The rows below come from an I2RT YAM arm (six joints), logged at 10 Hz.
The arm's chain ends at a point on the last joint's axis. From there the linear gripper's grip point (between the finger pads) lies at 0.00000 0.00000 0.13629 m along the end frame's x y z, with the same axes.
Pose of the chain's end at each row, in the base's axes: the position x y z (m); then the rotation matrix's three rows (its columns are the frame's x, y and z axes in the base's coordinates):
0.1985 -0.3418 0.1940; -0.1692 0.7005 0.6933; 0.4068 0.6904 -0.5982; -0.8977 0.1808 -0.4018
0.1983 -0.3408 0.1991; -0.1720 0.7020 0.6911; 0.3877 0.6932 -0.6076; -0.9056 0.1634 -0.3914
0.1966 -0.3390 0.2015; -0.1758 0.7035 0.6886; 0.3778 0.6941 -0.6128; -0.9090 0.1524 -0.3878
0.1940 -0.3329 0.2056; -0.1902 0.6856 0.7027; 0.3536 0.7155 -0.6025; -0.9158 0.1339 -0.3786
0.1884 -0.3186 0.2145; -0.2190 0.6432 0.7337; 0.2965 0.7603 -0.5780; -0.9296 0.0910 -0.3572
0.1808 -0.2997 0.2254; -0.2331 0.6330 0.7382; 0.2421 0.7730 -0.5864; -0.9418 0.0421 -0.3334
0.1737 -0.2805 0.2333; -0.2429 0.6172 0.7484; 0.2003 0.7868 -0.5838; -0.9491 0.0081 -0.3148
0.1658 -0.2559 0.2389; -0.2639 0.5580 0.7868; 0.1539 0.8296 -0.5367; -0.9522 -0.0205 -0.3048
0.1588 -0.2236 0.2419; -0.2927 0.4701 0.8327; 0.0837 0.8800 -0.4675; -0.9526 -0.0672 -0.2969
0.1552 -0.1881 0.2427; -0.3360 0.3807 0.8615; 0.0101 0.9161 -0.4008; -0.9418 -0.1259 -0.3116
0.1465 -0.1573 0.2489; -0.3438 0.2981 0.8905; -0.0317 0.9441 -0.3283; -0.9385 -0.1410 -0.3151
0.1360 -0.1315 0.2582; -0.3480 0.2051 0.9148; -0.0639 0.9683 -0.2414; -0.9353 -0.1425 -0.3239
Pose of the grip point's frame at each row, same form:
0.2930 -0.4233 0.1392; -0.1692 0.7005 0.6933; 0.4068 0.6904 -0.5982; -0.8977 0.1808 -0.4018
0.2925 -0.4236 0.1458; -0.1720 0.7020 0.6911; 0.3877 0.6932 -0.6076; -0.9056 0.1634 -0.3914
0.2904 -0.4225 0.1486; -0.1758 0.7035 0.6886; 0.3778 0.6941 -0.6128; -0.9090 0.1524 -0.3878
0.2898 -0.4150 0.1540; -0.1902 0.6856 0.7027; 0.3536 0.7155 -0.6025; -0.9158 0.1339 -0.3786
0.2884 -0.3974 0.1658; -0.2190 0.6432 0.7337; 0.2965 0.7603 -0.5780; -0.9296 0.0910 -0.3572
0.2814 -0.3796 0.1800; -0.2331 0.6330 0.7382; 0.2421 0.7730 -0.5864; -0.9418 0.0421 -0.3334
0.2757 -0.3601 0.1904; -0.2429 0.6172 0.7484; 0.2003 0.7868 -0.5838; -0.9491 0.0081 -0.3148
0.2730 -0.3290 0.1974; -0.2639 0.5580 0.7868; 0.1539 0.8296 -0.5367; -0.9522 -0.0205 -0.3048
0.2723 -0.2873 0.2014; -0.2927 0.4701 0.8327; 0.0837 0.8800 -0.4675; -0.9526 -0.0672 -0.2969
0.2726 -0.2427 0.2002; -0.3360 0.3807 0.8615; 0.0101 0.9161 -0.4008; -0.9418 -0.1259 -0.3116
0.2679 -0.2020 0.2060; -0.3438 0.2981 0.8905; -0.0317 0.9441 -0.3283; -0.9385 -0.1410 -0.3151
0.2607 -0.1644 0.2141; -0.3480 0.2051 0.9148; -0.0639 0.9683 -0.2414; -0.9353 -0.1425 -0.3239

